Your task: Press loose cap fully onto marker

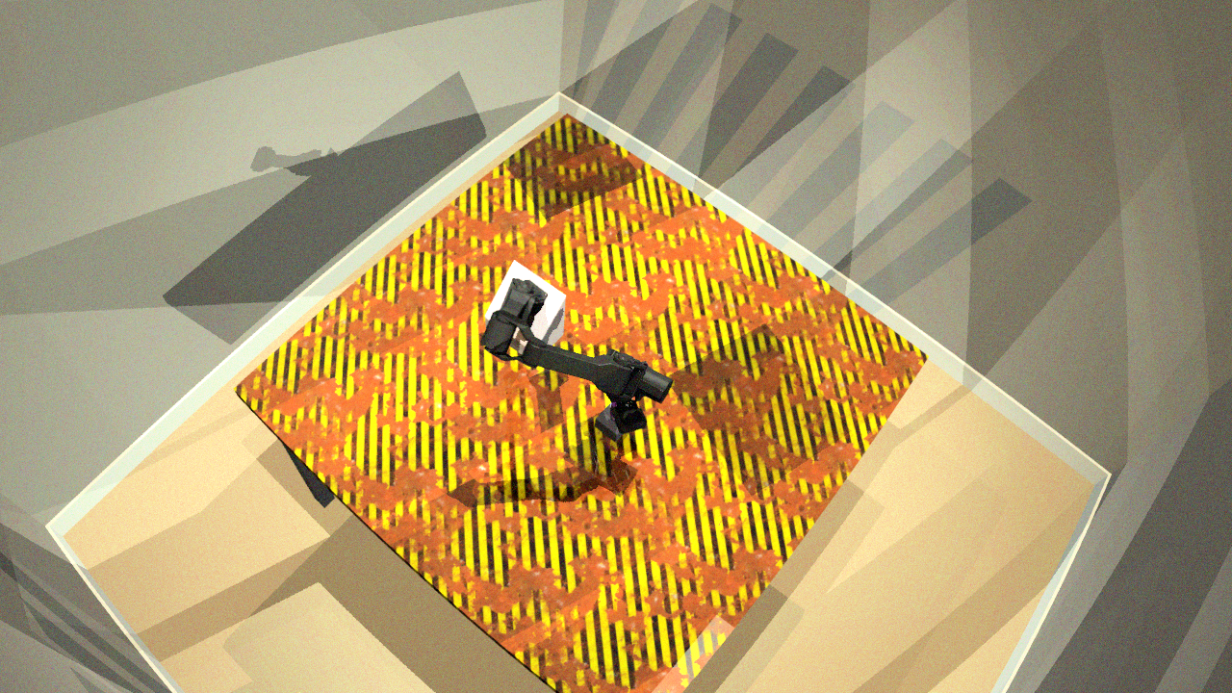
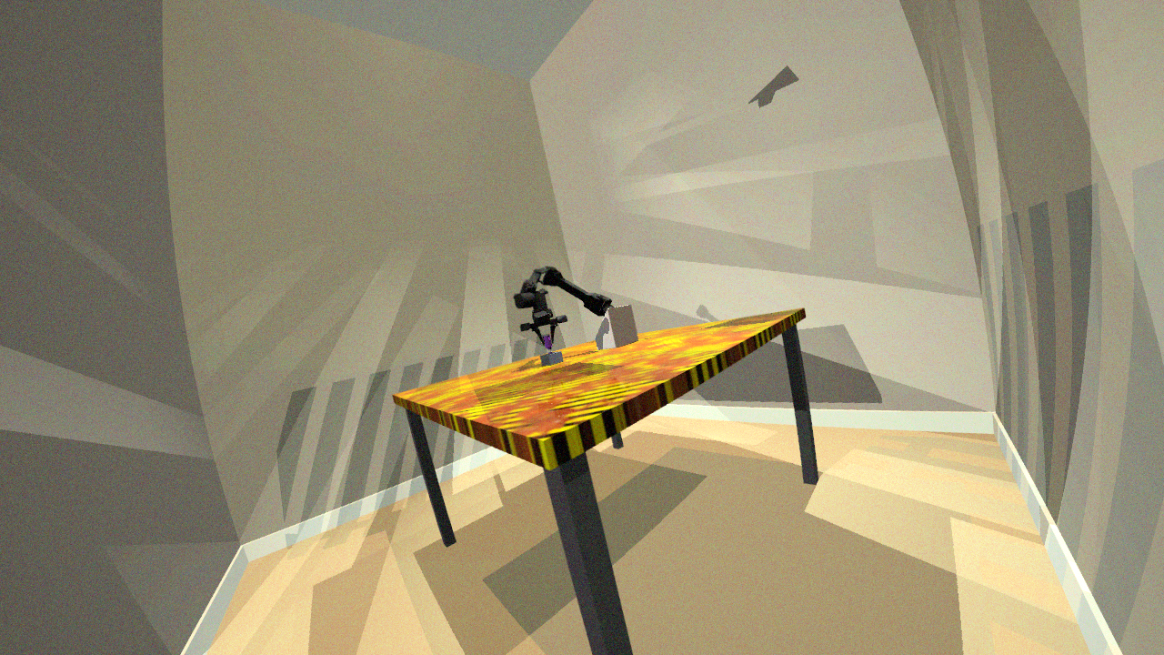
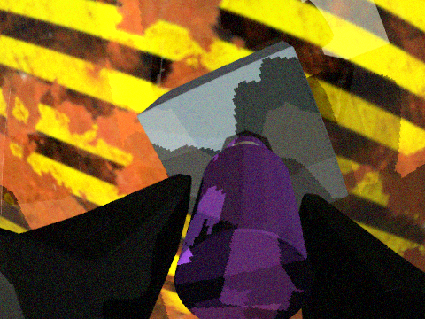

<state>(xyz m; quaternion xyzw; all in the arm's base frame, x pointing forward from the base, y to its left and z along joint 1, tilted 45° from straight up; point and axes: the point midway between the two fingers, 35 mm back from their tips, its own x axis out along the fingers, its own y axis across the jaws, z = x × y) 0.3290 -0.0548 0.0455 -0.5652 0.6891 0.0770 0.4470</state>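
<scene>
The purple cap lies 1 cm above my gripper tip. Also, from my gripper tip: holder block: 6 cm below.
</scene>
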